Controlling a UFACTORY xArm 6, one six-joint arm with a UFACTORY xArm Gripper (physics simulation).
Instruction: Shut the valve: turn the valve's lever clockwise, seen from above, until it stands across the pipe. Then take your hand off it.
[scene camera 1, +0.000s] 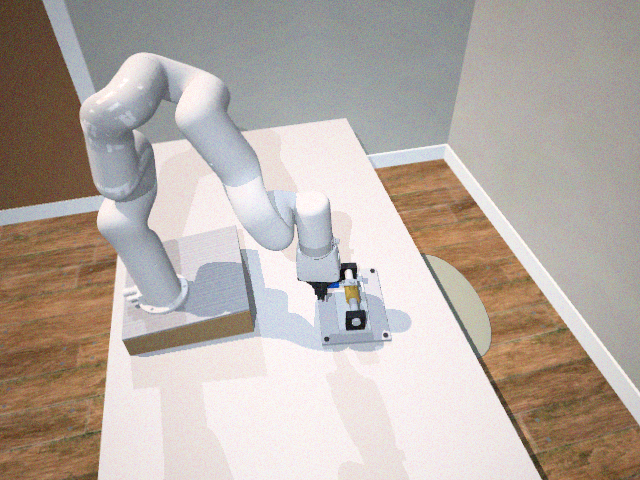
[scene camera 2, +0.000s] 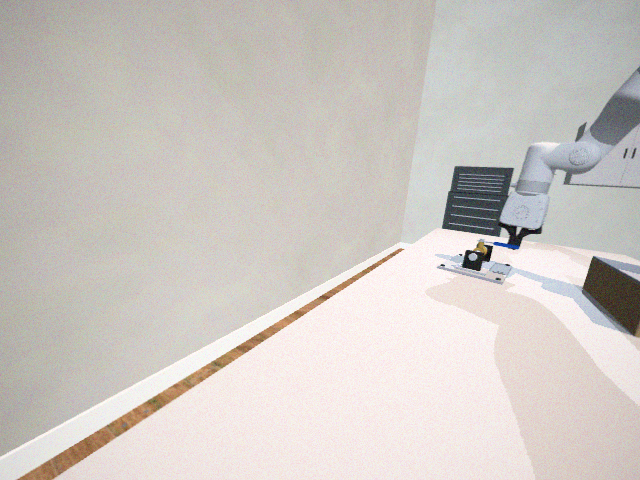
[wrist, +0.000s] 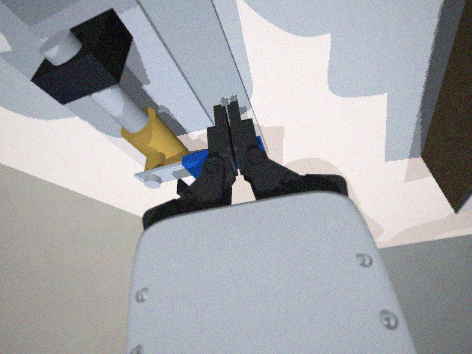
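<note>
The valve's brass body (scene camera 1: 352, 294) (wrist: 159, 140) sits on a silver pipe (scene camera 1: 353, 304) (wrist: 121, 107) between black blocks. Its blue lever (scene camera 1: 333, 284) (scene camera 2: 504, 244) (wrist: 195, 163) points out from the pipe toward the arm's base side and looks roughly square across the pipe. My gripper (scene camera 1: 321, 297) (scene camera 2: 514, 246) (wrist: 229, 119) is shut and empty. Its fingers are at the lever's outer part, on the side toward the near black block, and hide part of the lever in the wrist view. I cannot tell whether they touch it.
The valve is mounted on a grey base plate (scene camera 1: 331, 328) (scene camera 2: 491, 277) with dark corner screws, on the white table (scene camera 1: 289, 413) (scene camera 2: 361, 392). A black block (scene camera 1: 355, 320) (scene camera 2: 473, 259) (wrist: 87, 60) holds the near pipe end. The arm's wooden-sided pedestal (scene camera 1: 196, 330) (scene camera 2: 612, 294) (wrist: 452, 110) stands to one side.
</note>
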